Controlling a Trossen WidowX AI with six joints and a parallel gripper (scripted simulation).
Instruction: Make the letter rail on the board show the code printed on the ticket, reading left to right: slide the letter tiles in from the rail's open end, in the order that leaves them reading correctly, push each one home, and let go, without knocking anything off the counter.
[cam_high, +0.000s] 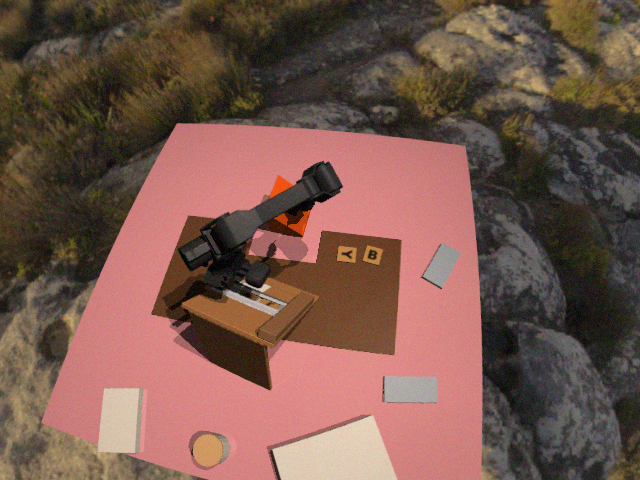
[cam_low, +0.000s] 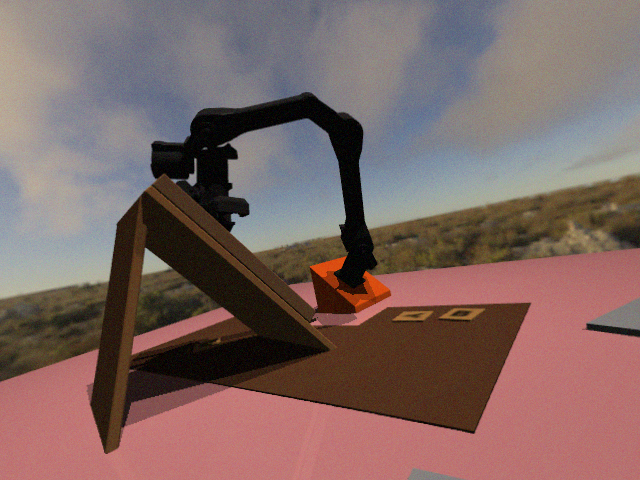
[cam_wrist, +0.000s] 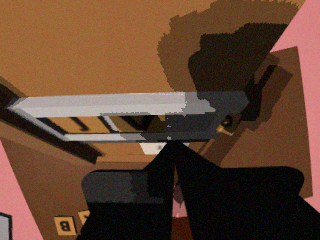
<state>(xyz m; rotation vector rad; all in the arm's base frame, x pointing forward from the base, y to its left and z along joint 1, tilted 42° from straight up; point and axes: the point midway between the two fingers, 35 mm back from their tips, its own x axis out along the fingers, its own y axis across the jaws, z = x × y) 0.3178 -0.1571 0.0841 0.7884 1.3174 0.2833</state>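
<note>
The white ticket lies 3 cm behind my gripper tip, 2 cm to the left of it and 9 cm below it. Round my gripper tip: brown mat: 13 cm behind, 6 cm to the left, 18 cm below; white block: 42 cm ahead, 32 cm to the right, 17 cm below.
</note>
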